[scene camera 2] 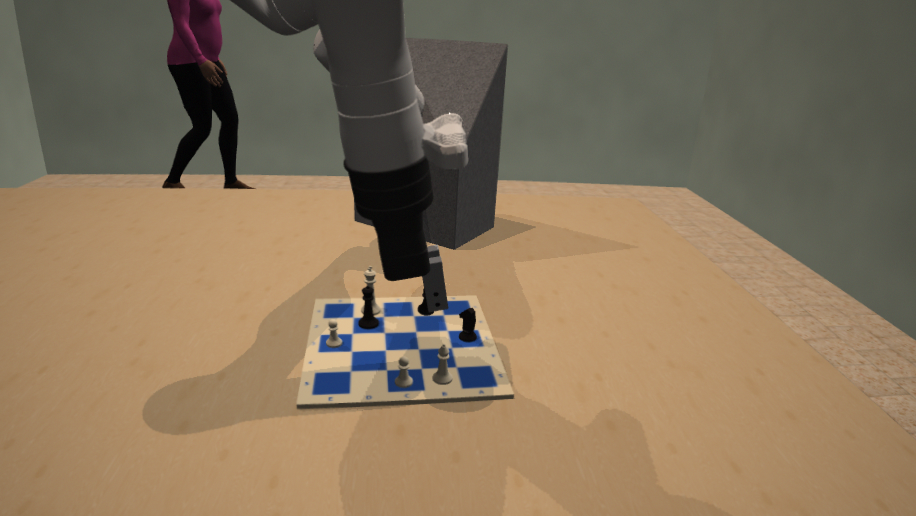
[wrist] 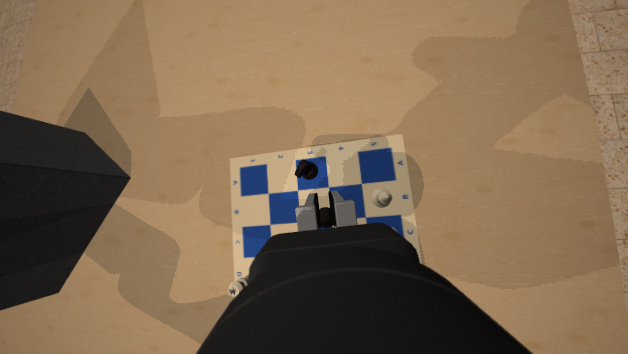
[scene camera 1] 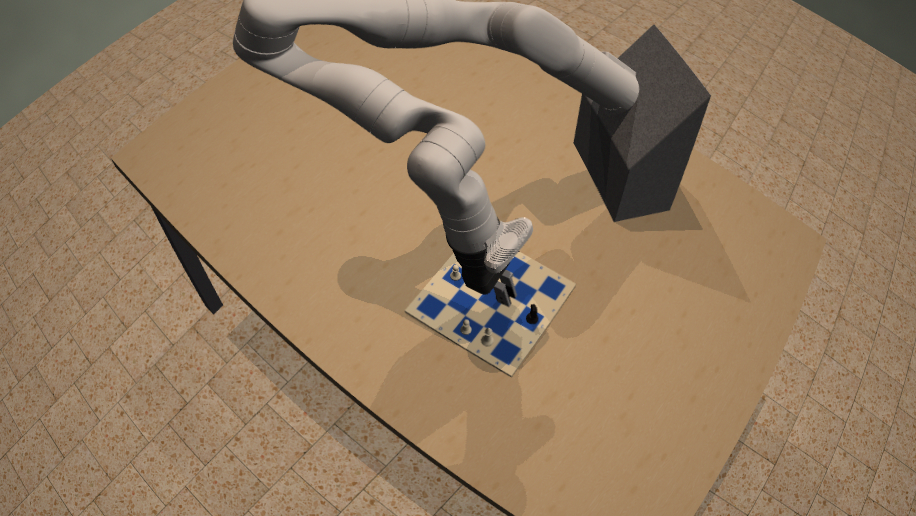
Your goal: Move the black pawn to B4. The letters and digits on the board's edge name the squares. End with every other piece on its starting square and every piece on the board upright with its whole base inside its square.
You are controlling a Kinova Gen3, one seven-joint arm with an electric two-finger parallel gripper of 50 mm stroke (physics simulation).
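Seen in the pictures: gripper, fingertip midpoint: (scene camera 2: 437, 303) (wrist: 324, 204) (scene camera 1: 507, 298); arm's base, origin of the base link: (scene camera 1: 620, 92).
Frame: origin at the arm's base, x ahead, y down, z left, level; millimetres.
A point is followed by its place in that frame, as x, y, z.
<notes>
My gripper (scene camera 1: 506, 292) @(422, 147, -114) (wrist: 324, 204) @(422, 147, -114) is shut on the black pawn (scene camera 2: 425, 309) @(424, 150, -128) (wrist: 326, 218) @(422, 124, -125), which is raised above the chessboard (scene camera 1: 512, 370) @(518, 207, -74) (scene camera 2: 307, 389) @(442, 207, -266) (wrist: 235, 170) @(322, 207, -25). In camera 2's view a finger partly hides it; in the wrist view its round head shows between the fingers. Blue square B4 (scene camera 1: 498, 324) @(440, 207, -120) (scene camera 2: 427, 358) @(435, 207, -130) (wrist: 354, 194) @(450, 207, -114) has no piece on it. The white bishop (scene camera 1: 487, 336) @(479, 186, -130) (scene camera 2: 442, 369) @(480, 191, -132) (wrist: 382, 198) @(472, 168, -129) stands upright on B5. The black knight (scene camera 1: 533, 314) @(420, 179, -66) (scene camera 2: 468, 325) @(417, 187, -70) (wrist: 308, 170) @(415, 187, -71) stands on A3.
A white pawn (scene camera 1: 466, 327) @(469, 192, -169) (scene camera 2: 403, 374) @(470, 193, -172) stands on C5, another white pawn (scene camera 1: 455, 273) @(372, 193, -218) (scene camera 2: 333, 335) @(372, 193, -220) on E3. A tall black piece (scene camera 2: 367, 310) @(345, 185, -170) stands on D2, with the white king (scene camera 2: 369, 279) @(315, 159, -158) (wrist: 236, 288) @(313, 150, -154) behind it on D1. A dark pedestal (scene camera 1: 653, 134) @(106, -8, 73) (scene camera 2: 458, 192) @(149, 113, 46) carries the arm.
</notes>
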